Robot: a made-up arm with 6 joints. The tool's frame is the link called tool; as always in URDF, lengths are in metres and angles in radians.
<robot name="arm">
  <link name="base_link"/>
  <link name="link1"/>
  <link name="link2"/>
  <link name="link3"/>
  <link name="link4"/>
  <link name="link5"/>
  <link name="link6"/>
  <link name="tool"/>
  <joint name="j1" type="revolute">
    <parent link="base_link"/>
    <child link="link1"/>
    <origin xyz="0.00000 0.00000 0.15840" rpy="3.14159 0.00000 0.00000"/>
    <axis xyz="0 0 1"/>
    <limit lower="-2.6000" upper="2.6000" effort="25" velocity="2.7"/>
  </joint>
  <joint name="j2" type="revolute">
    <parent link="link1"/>
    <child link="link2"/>
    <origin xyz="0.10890 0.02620 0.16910" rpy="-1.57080 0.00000 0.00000"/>
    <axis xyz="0 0 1"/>
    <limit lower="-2.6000" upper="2.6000" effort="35" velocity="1.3"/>
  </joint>
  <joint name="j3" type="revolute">
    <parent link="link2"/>
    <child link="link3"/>
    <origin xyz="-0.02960 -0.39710 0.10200" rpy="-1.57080 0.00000 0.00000"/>
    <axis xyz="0 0 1"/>
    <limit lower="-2.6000" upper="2.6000" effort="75" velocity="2.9"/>
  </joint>
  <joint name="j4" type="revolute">
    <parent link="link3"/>
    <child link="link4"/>
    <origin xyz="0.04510 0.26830 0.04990" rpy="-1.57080 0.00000 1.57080"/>
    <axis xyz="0 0 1"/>
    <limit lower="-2.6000" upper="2.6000" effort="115" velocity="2.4"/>
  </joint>
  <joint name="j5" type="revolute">
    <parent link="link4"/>
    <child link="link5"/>
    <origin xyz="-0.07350 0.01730 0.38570" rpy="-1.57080 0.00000 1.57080"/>
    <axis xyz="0 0 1"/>
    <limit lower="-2.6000" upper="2.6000" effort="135" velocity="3"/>
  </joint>
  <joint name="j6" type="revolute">
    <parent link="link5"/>
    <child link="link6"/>
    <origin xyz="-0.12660 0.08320 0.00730" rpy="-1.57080 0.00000 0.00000"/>
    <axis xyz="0 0 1"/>
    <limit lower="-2.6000" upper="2.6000" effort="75" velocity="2.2"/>
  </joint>
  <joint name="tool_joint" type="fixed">
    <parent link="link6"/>
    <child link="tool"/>
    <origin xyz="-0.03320 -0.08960 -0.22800" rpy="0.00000 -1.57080 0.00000"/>
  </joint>
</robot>
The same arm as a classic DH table. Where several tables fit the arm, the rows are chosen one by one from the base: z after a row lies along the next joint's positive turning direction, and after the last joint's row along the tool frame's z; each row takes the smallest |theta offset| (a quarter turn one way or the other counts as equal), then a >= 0, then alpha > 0; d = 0 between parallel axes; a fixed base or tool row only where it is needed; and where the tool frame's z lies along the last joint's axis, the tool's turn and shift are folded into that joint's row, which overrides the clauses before.
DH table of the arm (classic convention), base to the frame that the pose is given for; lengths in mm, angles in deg. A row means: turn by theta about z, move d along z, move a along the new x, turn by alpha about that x. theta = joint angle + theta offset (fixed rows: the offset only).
base (fixed): d 0; theta0 0; a 0; alpha 180
j1: d 10.7; theta0 0; a 108.9; alpha -90
j2: d 128.2; theta0 0; a -29.6; alpha -90
j3: d -347.2; theta0 90; a 268.3; alpha -90
j4: d 340.6; theta0 90; a 17.3; alpha -90
j5: d 80.8; theta0 0; a -126.6; alpha -90
j6: d -144.8; theta0 -90; a 89.6; alpha 90
tool (fixed): d 33.2; theta0 90; a 0; alpha 0
Joint limits (deg, base to tool): -148.97..148.97 -148.97..148.97 -148.97..148.97 -148.97..148.97 -148.97..148.97 -148.97..148.97

